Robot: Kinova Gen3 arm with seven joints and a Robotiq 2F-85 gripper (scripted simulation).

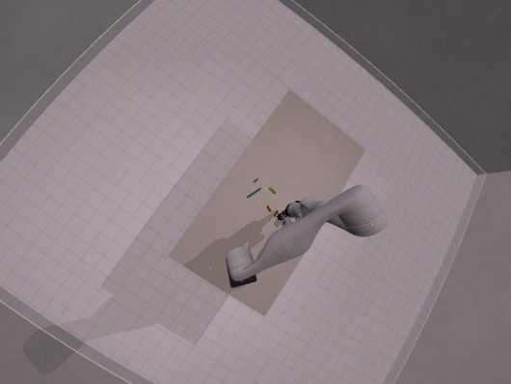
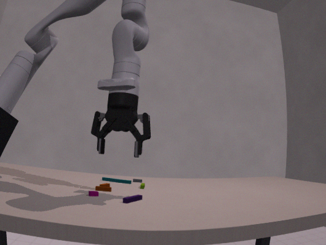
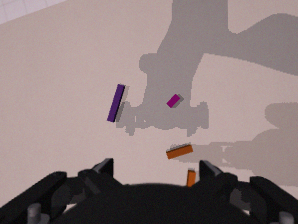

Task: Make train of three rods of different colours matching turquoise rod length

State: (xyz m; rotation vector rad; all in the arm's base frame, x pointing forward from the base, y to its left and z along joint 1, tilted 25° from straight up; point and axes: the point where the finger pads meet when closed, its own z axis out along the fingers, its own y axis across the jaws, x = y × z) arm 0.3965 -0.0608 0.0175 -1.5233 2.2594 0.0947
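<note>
The grey rod lies 6 cm ahead of my hand, 23 cm to the left of it and 9 cm below it. Also, from my hand: lime rod: 7 cm ahead, 11 cm to the left, 9 cm below; purple rod: 3 cm ahead, 9 cm to the right, 9 cm below; magenta rod: 5 cm behind, 6 cm to the right, 9 cm below.
</note>
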